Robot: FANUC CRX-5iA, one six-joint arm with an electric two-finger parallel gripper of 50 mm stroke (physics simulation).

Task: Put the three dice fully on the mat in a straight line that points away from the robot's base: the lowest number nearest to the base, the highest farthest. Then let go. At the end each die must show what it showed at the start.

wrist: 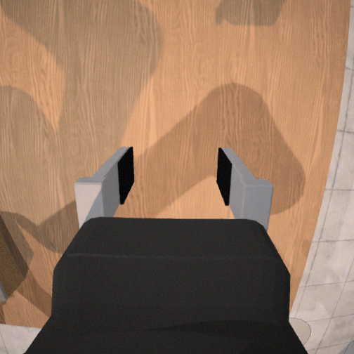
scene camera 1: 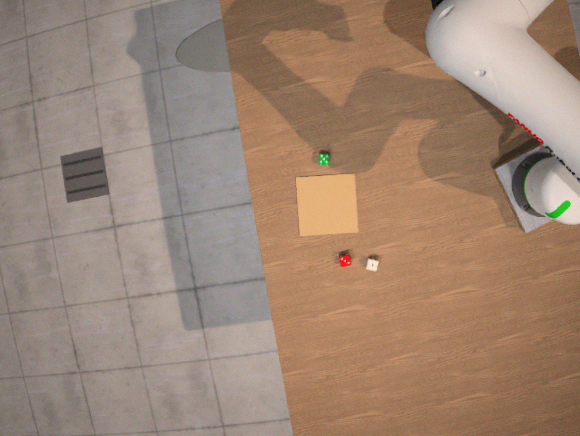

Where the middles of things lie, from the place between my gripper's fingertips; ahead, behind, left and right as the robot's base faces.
Scene:
Now: hand 23 cm short of the mat (scene camera 1: 327, 204), 35 cm to the right of it and 25 cm above it.

